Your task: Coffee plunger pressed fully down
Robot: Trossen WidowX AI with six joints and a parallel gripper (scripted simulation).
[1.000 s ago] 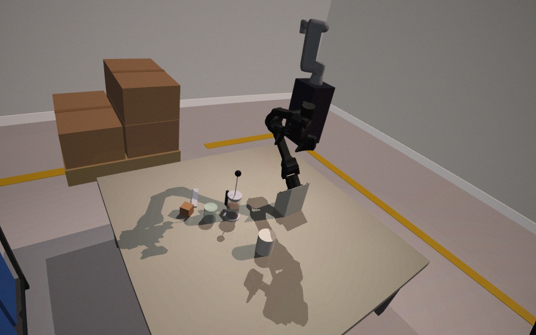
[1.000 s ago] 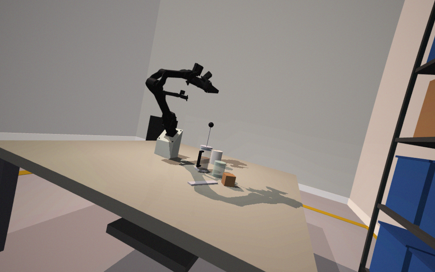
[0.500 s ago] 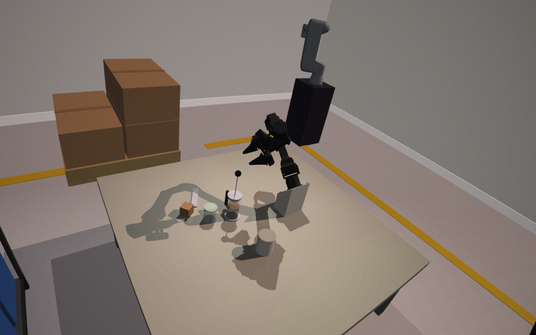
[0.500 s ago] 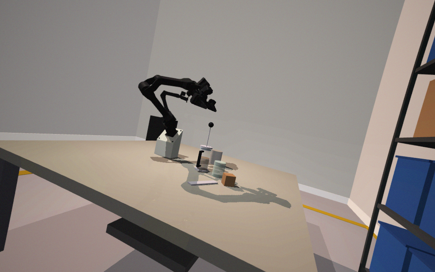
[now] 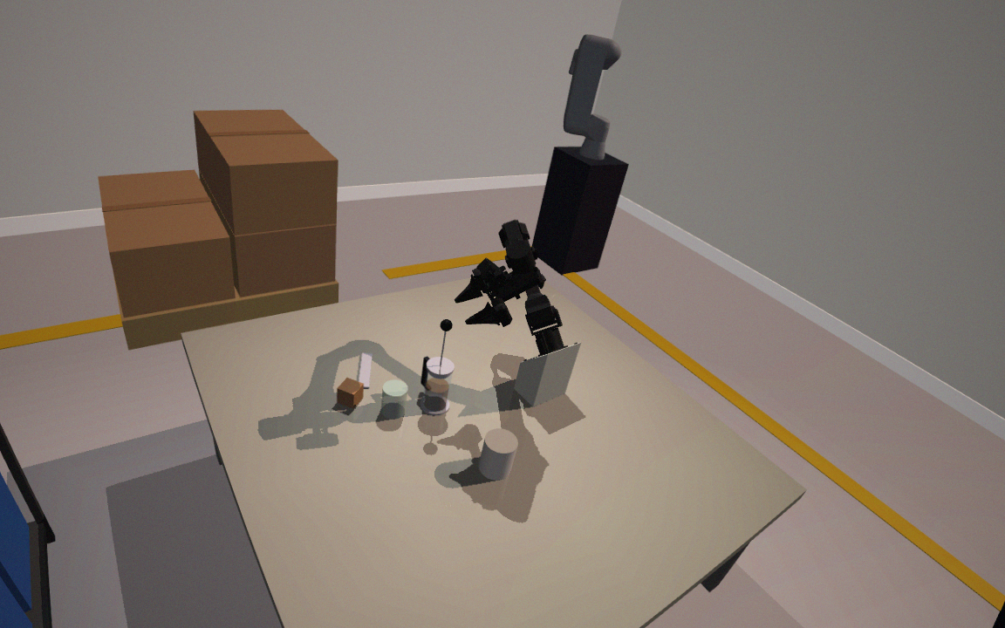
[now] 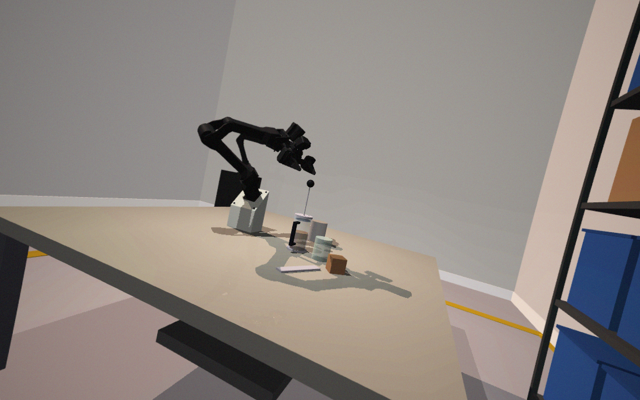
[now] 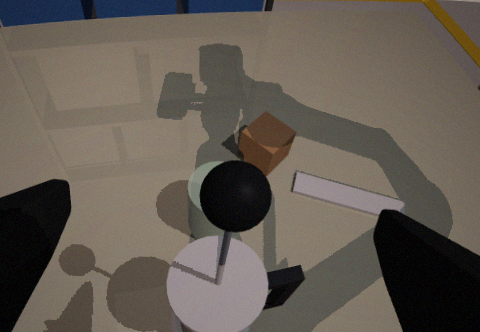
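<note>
Now: the glass coffee press 30 mm ahead of my gripper tip, 30 mm to the right of it and 180 mm below it. From my gripper tip the other things lie so: flat white bar (140 mm ahead, 220 mm to the right, 300 mm below).
</note>
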